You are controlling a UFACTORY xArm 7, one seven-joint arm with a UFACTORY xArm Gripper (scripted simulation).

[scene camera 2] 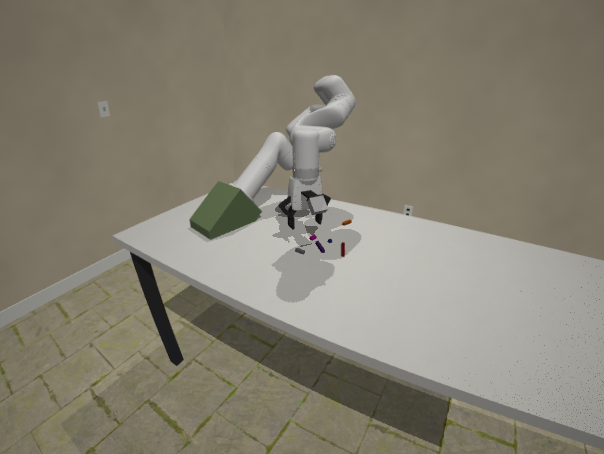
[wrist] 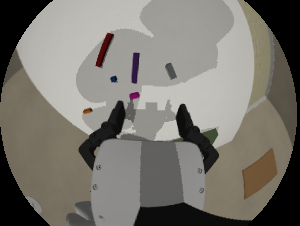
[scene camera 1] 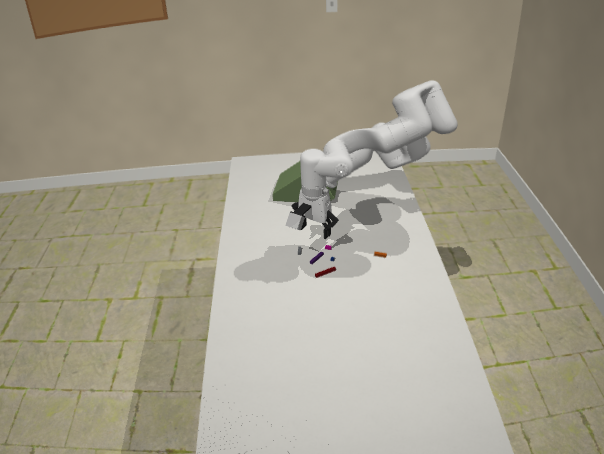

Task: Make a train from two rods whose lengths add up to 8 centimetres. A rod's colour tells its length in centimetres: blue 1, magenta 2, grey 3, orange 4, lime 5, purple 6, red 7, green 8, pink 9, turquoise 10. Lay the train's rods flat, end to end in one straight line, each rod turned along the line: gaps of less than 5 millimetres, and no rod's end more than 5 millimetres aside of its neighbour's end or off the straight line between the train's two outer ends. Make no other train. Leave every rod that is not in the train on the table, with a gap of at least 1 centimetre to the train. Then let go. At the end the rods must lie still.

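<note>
You'd find my gripper (scene camera 2: 305,225) here, and it's visible in scene camera 1 (scene camera 1: 315,232) and the wrist view (wrist: 151,108) too.
</note>
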